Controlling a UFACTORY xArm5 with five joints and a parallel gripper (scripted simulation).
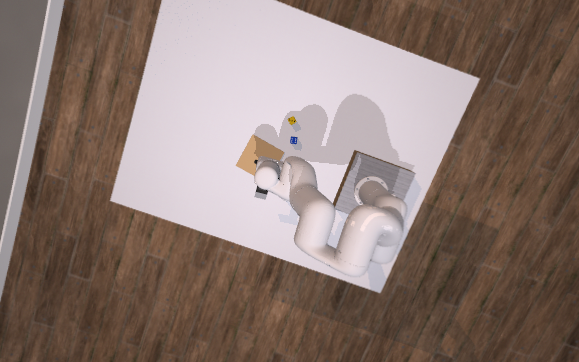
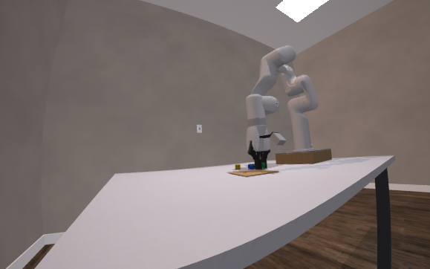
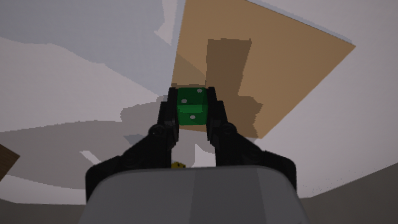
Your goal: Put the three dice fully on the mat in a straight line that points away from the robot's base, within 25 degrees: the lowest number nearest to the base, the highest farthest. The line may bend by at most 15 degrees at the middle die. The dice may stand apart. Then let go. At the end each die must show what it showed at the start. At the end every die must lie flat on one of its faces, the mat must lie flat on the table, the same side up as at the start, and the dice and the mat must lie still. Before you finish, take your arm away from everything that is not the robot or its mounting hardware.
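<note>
The green die is 1 cm below my hand. Round my hand: tan mat 5 cm ahead, 3 cm below; then blue die 11 cm to the right, 6 cm behind, 2 cm below; then yellow die 18 cm to the right, 3 cm behind, 2 cm below.
</note>
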